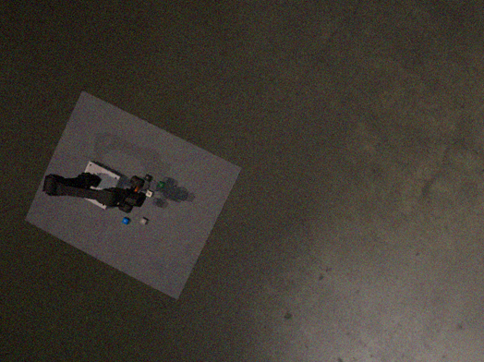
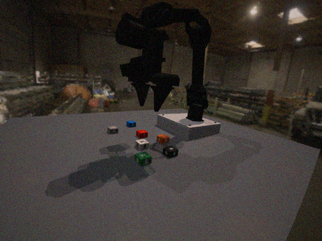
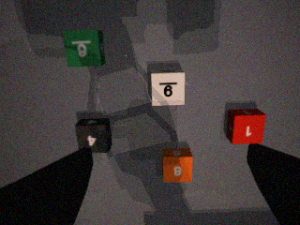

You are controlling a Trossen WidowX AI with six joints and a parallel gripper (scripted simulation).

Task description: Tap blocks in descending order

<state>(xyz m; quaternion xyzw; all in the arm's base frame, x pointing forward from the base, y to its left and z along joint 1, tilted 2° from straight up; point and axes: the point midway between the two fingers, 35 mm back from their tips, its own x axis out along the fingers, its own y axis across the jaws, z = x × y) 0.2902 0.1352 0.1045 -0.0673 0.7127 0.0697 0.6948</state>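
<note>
The white block lies 10 mm ahead of my gripper tip and 120 mm below it.
</note>
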